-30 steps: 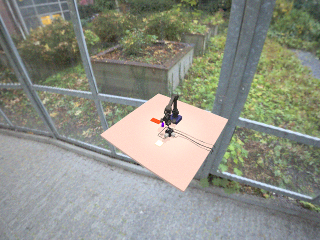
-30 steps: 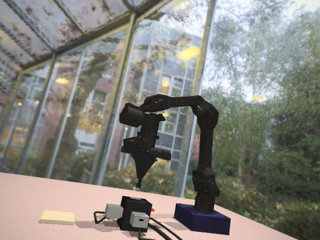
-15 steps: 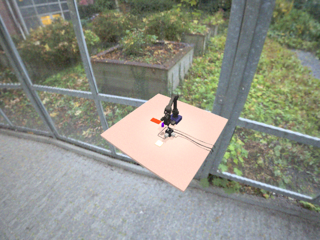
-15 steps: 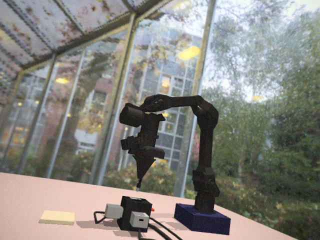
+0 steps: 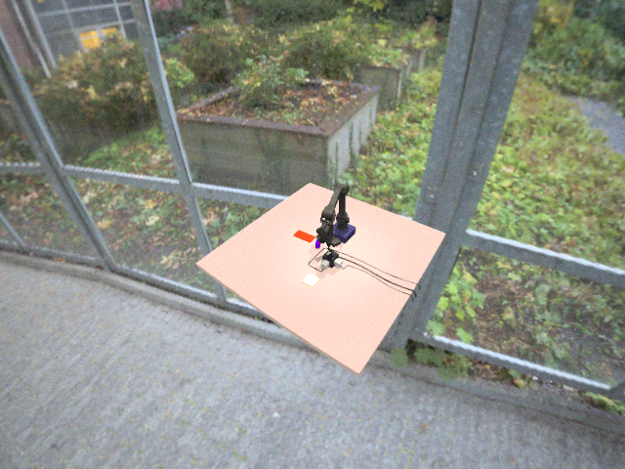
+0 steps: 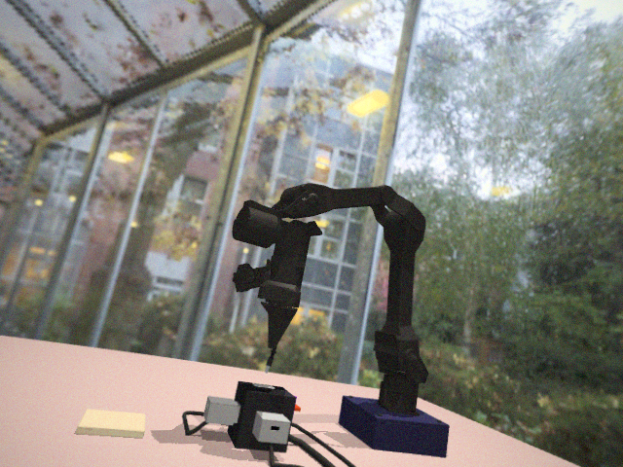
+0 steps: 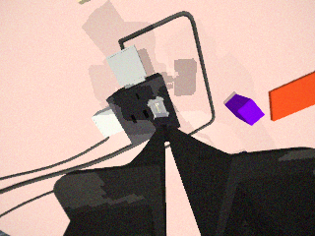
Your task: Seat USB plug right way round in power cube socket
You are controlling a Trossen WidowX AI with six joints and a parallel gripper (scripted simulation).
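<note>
Now: gripper tip 2 cm above the grey USB plug. From my gripper tip the other things lie so: purple block: 6 cm behind, 16 cm to the right, 11 cm below; pale yellow pad: 20 cm ahead, 4 cm to the left, 13 cm below; socket: 7 cm below.
</note>
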